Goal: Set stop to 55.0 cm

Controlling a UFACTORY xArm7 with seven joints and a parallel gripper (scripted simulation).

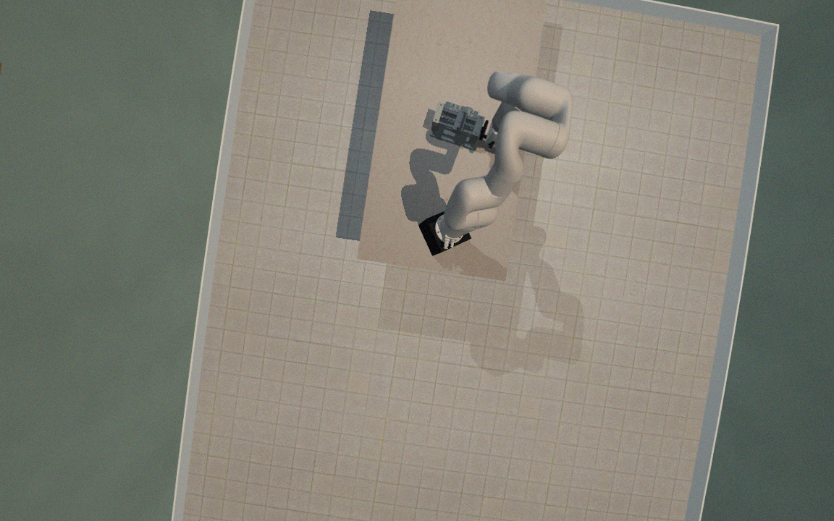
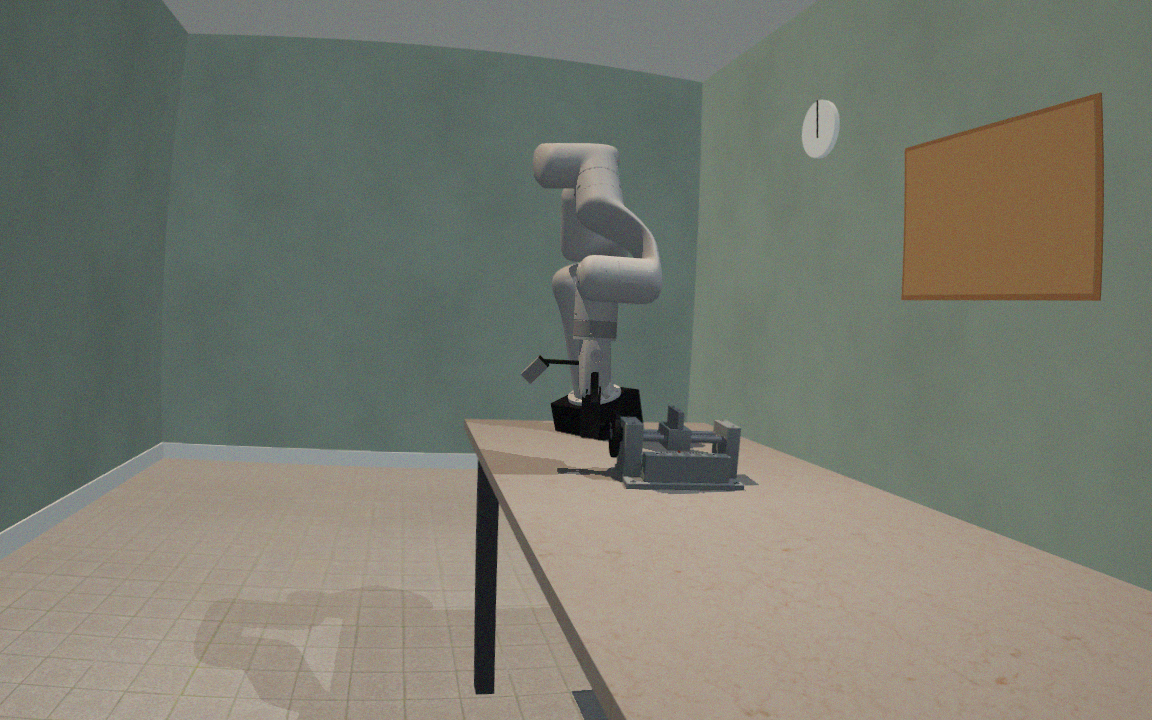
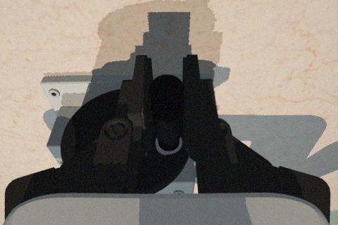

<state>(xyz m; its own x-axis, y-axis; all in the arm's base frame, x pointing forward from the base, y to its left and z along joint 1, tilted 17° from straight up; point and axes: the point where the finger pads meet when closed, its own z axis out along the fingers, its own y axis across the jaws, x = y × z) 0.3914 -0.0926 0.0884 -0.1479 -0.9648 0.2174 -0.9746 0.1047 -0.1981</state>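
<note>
The black handwheel is 2 cm to the left of my hand and 1 cm ahead of it. Round my hand: crank handle 1 cm to the left; then stop block 14 cm to the left, 6 cm ahead, 1 cm above.
</note>
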